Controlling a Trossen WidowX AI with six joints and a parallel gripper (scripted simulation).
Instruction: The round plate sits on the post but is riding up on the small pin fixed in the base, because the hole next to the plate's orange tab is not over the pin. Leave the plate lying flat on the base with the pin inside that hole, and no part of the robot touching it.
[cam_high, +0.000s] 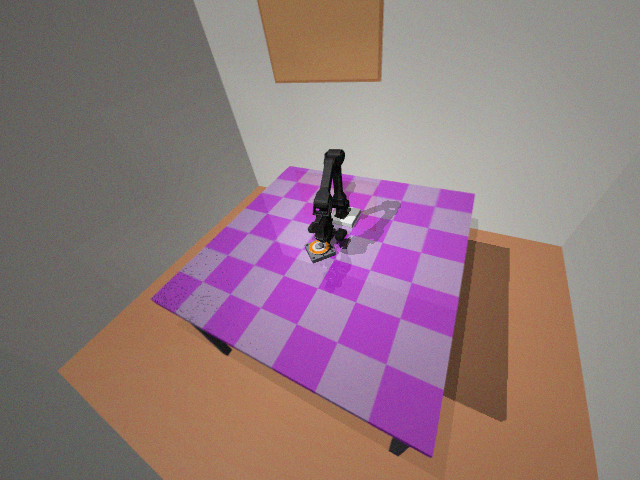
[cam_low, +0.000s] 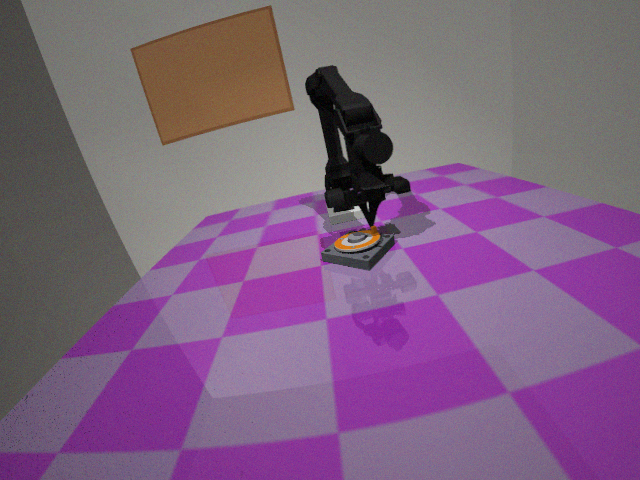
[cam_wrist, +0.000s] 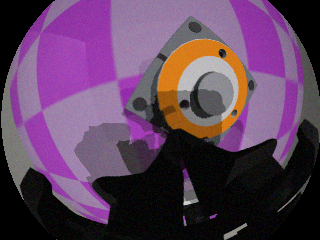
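Right now the dark square base is 40 mm to the right of my gripper tip, 40 mm ahead of it and 20 mm below it.
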